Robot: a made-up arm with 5 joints.
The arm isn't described. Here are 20 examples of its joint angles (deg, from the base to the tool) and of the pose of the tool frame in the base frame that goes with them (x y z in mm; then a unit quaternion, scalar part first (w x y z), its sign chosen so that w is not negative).
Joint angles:
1: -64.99 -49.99 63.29 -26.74 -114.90
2: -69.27 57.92 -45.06 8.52 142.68
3: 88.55 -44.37 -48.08 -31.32 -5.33
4: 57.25 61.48 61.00 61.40 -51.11
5: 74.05 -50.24 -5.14 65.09 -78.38
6: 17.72 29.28 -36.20 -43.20 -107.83
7: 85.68 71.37 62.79 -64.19 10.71
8: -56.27 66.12 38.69 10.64 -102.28
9: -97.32 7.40 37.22 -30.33 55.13
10: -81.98 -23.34 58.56 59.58 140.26
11: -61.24 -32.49 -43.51 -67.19 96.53
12: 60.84 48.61 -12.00 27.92 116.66
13: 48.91 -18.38 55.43 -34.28 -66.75
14: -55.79 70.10 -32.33 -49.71 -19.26
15: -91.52 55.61 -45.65 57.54 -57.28
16: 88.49 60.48 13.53 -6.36 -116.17
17: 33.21 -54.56 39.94 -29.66 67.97
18: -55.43 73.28 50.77 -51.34 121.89
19: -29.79 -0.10 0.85 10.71 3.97
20: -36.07 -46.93 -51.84 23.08 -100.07
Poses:
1: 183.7 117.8 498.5 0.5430 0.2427 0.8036 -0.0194
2: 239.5 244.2 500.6 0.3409 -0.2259 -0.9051 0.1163
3: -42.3 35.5 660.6 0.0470 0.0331 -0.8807 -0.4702
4: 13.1 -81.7 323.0 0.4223 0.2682 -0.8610 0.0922
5: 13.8 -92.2 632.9 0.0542 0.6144 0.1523 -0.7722
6: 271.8 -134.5 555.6 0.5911 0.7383 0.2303 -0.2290
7: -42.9 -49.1 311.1 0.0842 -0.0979 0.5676 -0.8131
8: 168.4 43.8 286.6 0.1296 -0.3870 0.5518 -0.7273
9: 144.9 220.2 444.0 0.8741 -0.0807 -0.4653 0.1136
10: 170.7 198.6 426.3 0.2779 -0.2941 -0.6175 0.6745
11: 143.4 -62.6 633.7 0.0277 0.5533 -0.3851 -0.7381
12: 125.9 -304.5 417.2 0.5515 -0.7670 0.0901 -0.3153
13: 125.4 -192.0 434.1 0.2805 0.5079 0.2119 -0.7864
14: 291.7 159.8 379.7 0.9423 0.1469 0.1289 -0.2718
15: 135.2 262.5 456.8 0.7332 -0.4928 0.3920 -0.2566
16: 8.6 -199.6 315.4 0.4667 -0.7012 -0.3035 0.4454
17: 101.6 -159.7 589.4 0.1799 -0.3069 -0.5211 -0.7758
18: 191.7 28.7 307.0 0.5274 -0.4841 -0.5867 0.3786
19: 307.5 14.2 539.0 0.8620 -0.1036 0.0202 -0.4958
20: 54.9 -86.6 657.9 0.6653 0.6257 0.3607 0.1891
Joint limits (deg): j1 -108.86..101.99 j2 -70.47..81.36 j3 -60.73..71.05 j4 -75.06..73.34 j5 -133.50..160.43
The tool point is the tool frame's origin. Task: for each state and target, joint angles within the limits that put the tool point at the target. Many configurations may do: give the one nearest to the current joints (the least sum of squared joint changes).
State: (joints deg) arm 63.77 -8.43 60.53 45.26 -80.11
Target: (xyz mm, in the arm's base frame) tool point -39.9 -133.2 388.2
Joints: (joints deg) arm 101.99 -9.42 64.85 46.33 -73.20
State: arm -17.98 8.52 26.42 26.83 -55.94
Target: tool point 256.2 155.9 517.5
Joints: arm -58.47 15.27 -13.14 16.16 -53.72
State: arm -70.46 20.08 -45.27 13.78 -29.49
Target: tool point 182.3 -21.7 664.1
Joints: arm -39.77 -22.51 -41.51 27.11 -35.68
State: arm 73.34 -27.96 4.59 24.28 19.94
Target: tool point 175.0 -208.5 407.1
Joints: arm 33.23 9.05 36.78 27.34 15.92
